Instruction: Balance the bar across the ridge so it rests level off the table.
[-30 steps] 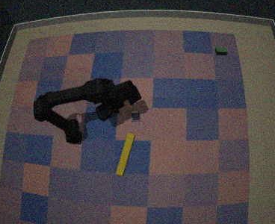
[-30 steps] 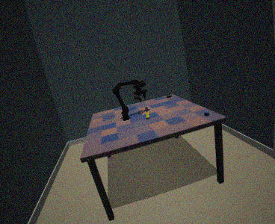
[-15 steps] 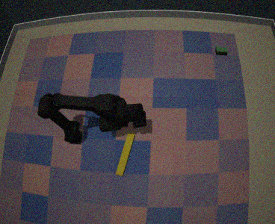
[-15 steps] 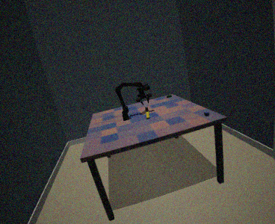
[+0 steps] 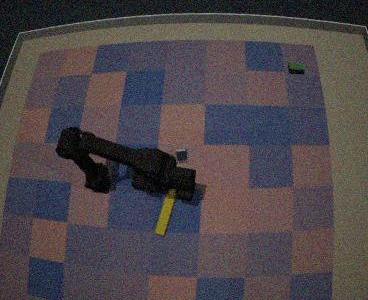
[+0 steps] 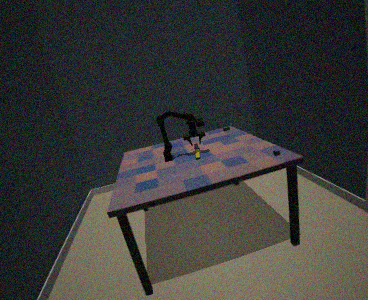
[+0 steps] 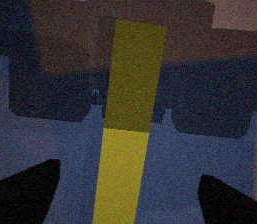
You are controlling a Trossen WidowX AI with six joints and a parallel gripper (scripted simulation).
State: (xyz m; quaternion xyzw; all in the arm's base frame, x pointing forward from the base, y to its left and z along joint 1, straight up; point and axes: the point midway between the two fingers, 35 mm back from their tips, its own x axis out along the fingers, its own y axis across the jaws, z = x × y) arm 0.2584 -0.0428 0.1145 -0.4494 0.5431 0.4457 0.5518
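Now: the yellow bar 1 cm behind my gripper tip, 3 cm to the right of it and 7 cm below it. Also, from my gripper tip: green block 48 cm ahead, 54 cm to the left, 6 cm below.
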